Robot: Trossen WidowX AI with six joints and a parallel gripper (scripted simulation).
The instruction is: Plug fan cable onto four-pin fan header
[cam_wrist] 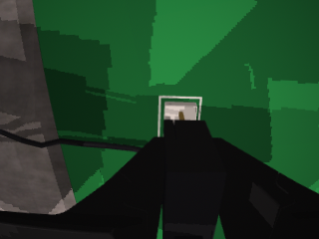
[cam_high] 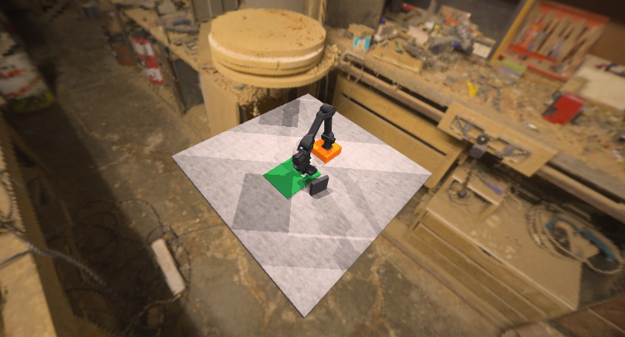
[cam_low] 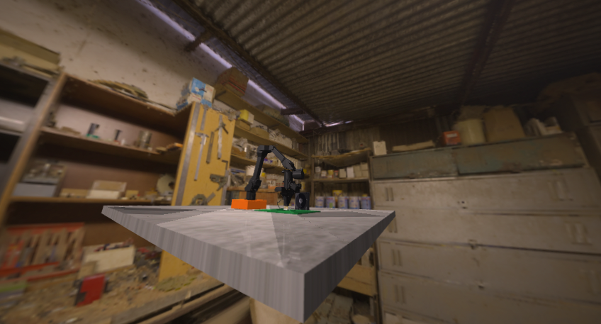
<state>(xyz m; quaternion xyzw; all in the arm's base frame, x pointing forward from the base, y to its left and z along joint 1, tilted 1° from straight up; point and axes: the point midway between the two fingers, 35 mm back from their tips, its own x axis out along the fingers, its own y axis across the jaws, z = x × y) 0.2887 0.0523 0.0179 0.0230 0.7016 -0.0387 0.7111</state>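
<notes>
The pale header key lies 3 cm below my gripper tip, 1 cm to the left of it and 1 cm behind it. From my gripper tip the other things lie so: green board 5 cm to the right, 5 cm below, 5 cm ahead; black fan plug 1 cm behind, 1 cm above; white fan header 4 cm below, 1 cm behind.
</notes>
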